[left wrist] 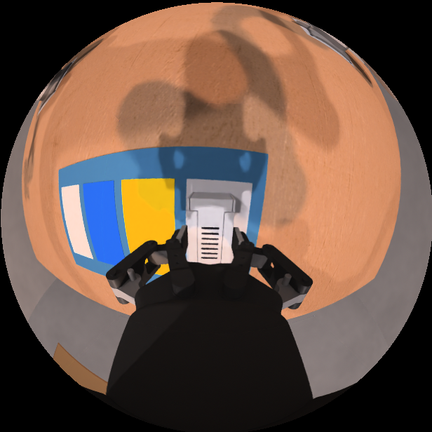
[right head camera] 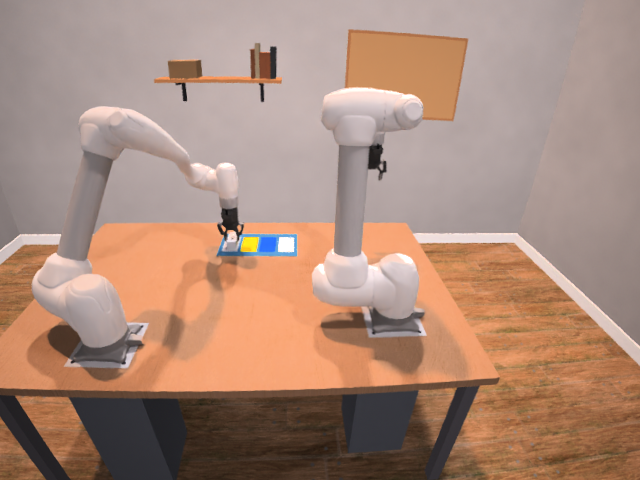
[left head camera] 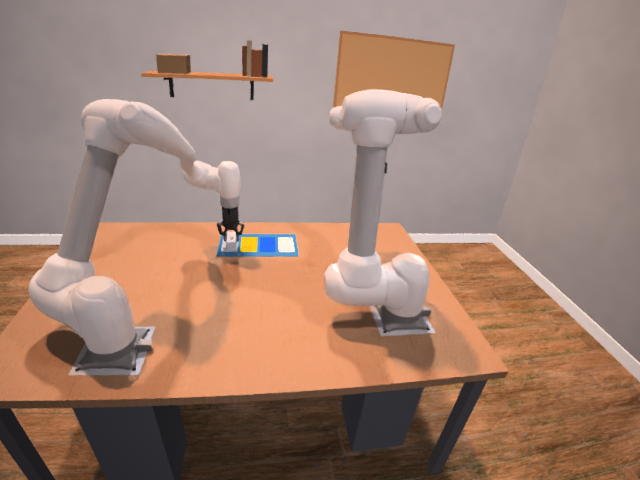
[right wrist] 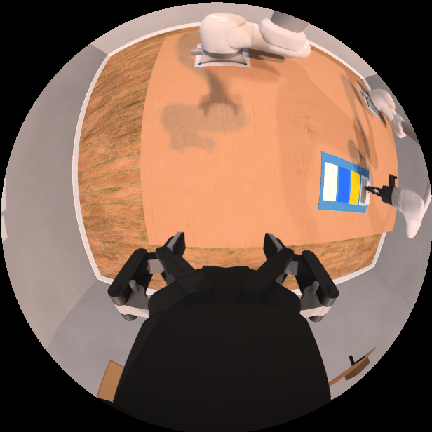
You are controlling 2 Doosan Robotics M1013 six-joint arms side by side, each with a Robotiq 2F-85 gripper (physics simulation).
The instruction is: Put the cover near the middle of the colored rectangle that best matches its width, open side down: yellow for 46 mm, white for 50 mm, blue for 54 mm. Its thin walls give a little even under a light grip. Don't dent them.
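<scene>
The light grey cover (left head camera: 230, 243) (right head camera: 231, 242) (left wrist: 210, 217), with a row of dark slots, is on the grey rectangle (left wrist: 244, 195) at the mat's end beside the yellow rectangle (left head camera: 249, 244) (right head camera: 250, 244) (left wrist: 145, 210) (right wrist: 355, 187). The blue rectangle (left head camera: 267, 244) (right head camera: 267, 244) (left wrist: 102, 215) (right wrist: 344, 185) and white rectangle (left head camera: 285, 244) (right head camera: 286, 244) (left wrist: 75, 217) (right wrist: 330, 181) follow. My left gripper (left head camera: 231, 236) (right head camera: 231, 236) (left wrist: 209, 233) points down, open, a finger on each side of the cover. The cover's underside is hidden. My right gripper (right wrist: 224, 240) is open and empty, high up; the right arm mostly hides it in the left head camera.
The blue-bordered mat (left head camera: 258, 254) (left wrist: 125, 162) (right wrist: 340, 208) lies near the far edge of the wooden table (left head camera: 268, 320) (right head camera: 258, 320). The right arm's base (left head camera: 405, 320) (right head camera: 395, 322) stands at the table's right. A wall shelf (left head camera: 206, 75) (right head camera: 217, 80) is behind.
</scene>
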